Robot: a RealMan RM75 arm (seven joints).
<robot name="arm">
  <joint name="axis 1" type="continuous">
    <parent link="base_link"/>
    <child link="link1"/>
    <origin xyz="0 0 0.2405"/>
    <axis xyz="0 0 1"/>
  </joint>
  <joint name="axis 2" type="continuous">
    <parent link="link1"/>
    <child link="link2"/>
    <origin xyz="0 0 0"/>
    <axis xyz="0 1 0"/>
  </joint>
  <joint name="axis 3" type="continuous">
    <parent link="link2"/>
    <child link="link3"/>
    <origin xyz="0 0 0.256"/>
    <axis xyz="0 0 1"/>
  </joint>
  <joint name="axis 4" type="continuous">
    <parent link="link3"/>
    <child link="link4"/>
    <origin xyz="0 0 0"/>
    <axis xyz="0 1 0"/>
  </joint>
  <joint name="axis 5" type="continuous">
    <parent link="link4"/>
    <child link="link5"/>
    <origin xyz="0 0 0.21"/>
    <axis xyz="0 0 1"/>
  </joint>
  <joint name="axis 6" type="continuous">
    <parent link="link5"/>
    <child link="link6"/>
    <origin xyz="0 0 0"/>
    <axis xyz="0 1 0"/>
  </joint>
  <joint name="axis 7" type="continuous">
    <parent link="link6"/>
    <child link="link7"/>
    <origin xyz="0 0 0.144"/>
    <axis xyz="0 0 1"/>
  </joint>
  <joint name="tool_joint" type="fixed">
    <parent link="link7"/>
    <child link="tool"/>
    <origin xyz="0 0 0"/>
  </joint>
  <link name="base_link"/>
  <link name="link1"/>
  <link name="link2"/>
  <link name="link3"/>
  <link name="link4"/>
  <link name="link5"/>
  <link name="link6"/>
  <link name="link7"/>
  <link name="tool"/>
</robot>
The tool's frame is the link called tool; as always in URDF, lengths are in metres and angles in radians. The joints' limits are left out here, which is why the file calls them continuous.
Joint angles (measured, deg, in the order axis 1, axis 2, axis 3, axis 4, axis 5, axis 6, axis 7), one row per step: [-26.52 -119.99 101.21 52.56 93.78 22.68 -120.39]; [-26.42 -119.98 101.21 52.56 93.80 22.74 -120.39]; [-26.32 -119.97 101.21 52.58 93.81 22.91 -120.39]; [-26.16 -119.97 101.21 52.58 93.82 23.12 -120.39]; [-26.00 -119.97 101.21 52.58 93.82 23.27 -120.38]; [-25.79 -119.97 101.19 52.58 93.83 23.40 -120.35]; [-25.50 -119.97 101.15 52.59 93.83 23.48 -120.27]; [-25.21 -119.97 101.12 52.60 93.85 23.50 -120.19]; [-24.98 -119.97 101.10 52.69 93.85 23.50 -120.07]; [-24.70 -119.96 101.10 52.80 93.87 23.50 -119.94]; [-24.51 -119.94 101.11 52.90 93.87 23.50 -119.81]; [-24.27 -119.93 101.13 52.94 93.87 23.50 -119.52]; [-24.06 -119.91 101.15 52.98 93.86 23.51 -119.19]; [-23.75 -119.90 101.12 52.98 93.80 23.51 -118.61]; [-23.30 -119.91 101.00 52.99 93.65 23.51 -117.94]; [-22.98 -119.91 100.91 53.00 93.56 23.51 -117.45]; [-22.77 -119.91 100.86 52.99 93.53 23.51 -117.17]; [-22.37 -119.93 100.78 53.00 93.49 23.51 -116.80]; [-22.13 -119.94 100.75 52.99 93.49 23.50 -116.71]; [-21.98 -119.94 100.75 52.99 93.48 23.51 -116.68]
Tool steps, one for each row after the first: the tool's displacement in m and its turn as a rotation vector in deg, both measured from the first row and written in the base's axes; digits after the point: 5 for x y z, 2 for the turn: [-0.00070 -0.00044 -0.00004 -0.05 0.02 0.08]; [-0.00119 -0.00105 -0.00021 -0.21 0.00 0.12]; [-0.00212 -0.00200 -0.00055 -0.41 -0.03 0.22]; [-0.00307 -0.00284 -0.00078 -0.55 -0.05 0.34]; [-0.00440 -0.00377 -0.00091 -0.66 -0.06 0.50]; [-0.00626 -0.00484 -0.00087 -0.69 -0.04 0.72]; [-0.00816 -0.00585 -0.00077 -0.68 0.01 0.95]; [-0.00920 -0.00651 -0.00054 -0.63 0.05 1.02]; [-0.01051 -0.00736 -0.00029 -0.58 0.12 1.10]; [-0.01130 -0.00790 -0.00003 -0.53 0.19 1.11]; [-0.01268 -0.00877 0.00002 -0.52 0.39 1.09]; [-0.01389 -0.00952 0.00012 -0.50 0.61 1.01]; [-0.01595 -0.01057 0.00031 -0.44 0.94 0.93]; [-0.01878 -0.01195 0.00077 -0.31 1.19 1.00]; [-0.02084 -0.01291 0.00116 -0.20 1.41 1.04]; [-0.02229 -0.01360 0.00134 -0.16 1.55 1.08]; [-0.02478 -0.01498 0.00155 -0.08 1.72 1.26]; [-0.02638 -0.01588 0.00161 -0.06 1.76 1.46]; [-0.02732 -0.01649 0.00159 -0.07 1.77 1.59]
